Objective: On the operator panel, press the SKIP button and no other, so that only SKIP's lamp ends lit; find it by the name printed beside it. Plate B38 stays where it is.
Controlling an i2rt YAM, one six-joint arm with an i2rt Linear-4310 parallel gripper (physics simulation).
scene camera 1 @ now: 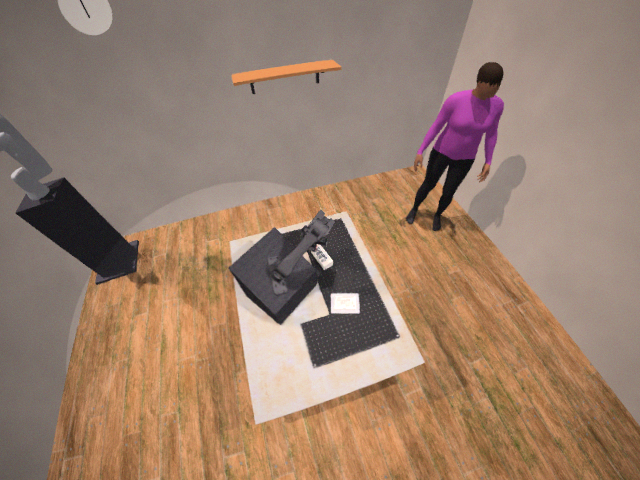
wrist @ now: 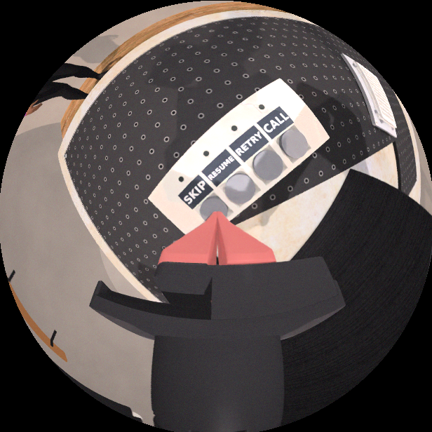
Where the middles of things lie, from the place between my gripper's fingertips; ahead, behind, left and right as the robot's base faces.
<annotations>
Now: the operator panel (wrist: 228,147) 40 mm to the right of my hand, 30 mm below it and 30 mm ahead of it.
</annotations>
